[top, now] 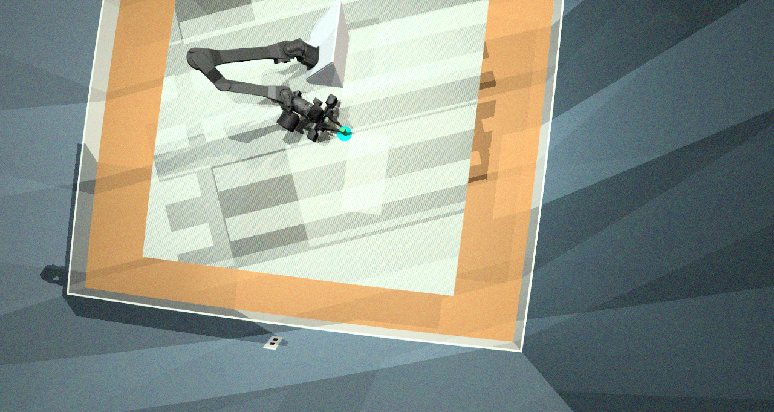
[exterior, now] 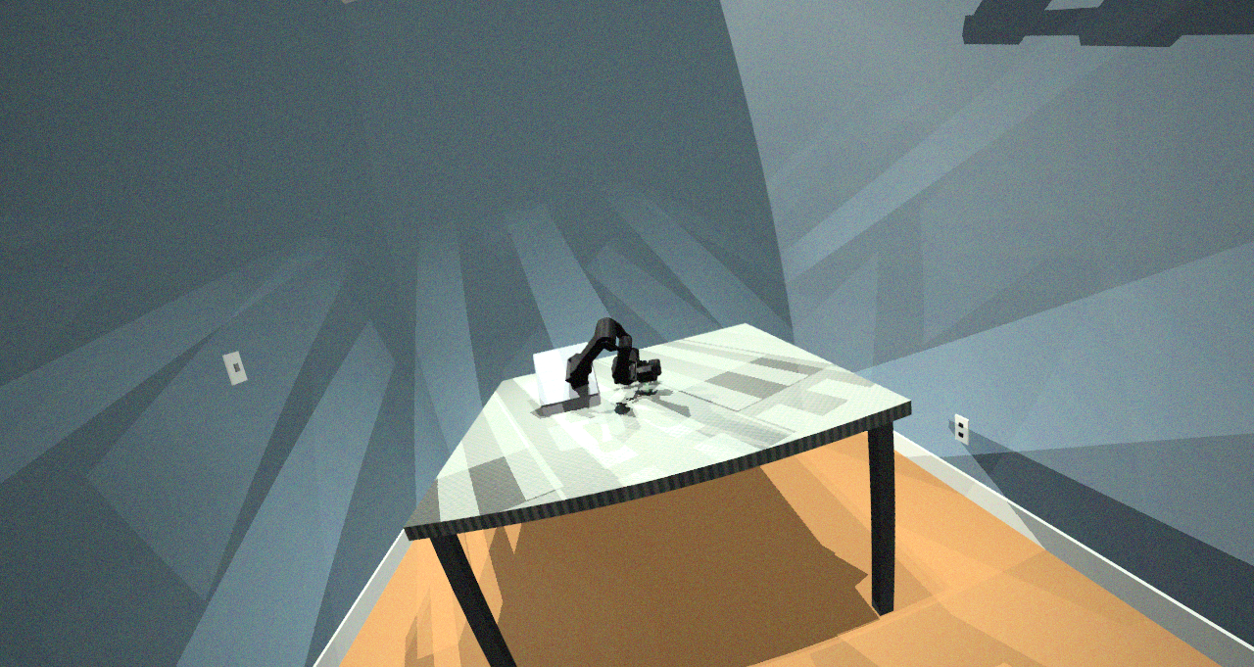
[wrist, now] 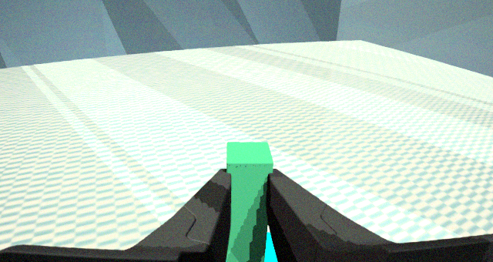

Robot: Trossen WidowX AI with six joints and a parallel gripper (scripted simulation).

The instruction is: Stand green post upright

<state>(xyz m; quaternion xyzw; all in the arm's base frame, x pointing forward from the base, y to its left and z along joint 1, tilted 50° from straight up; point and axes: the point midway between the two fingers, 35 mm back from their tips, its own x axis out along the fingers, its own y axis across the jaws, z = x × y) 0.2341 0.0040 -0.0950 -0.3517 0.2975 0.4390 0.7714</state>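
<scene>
Now: gripper tip 2 cm above the green post. The rest, counted from my gripper tip: cyan circle (6 cm below).
</scene>
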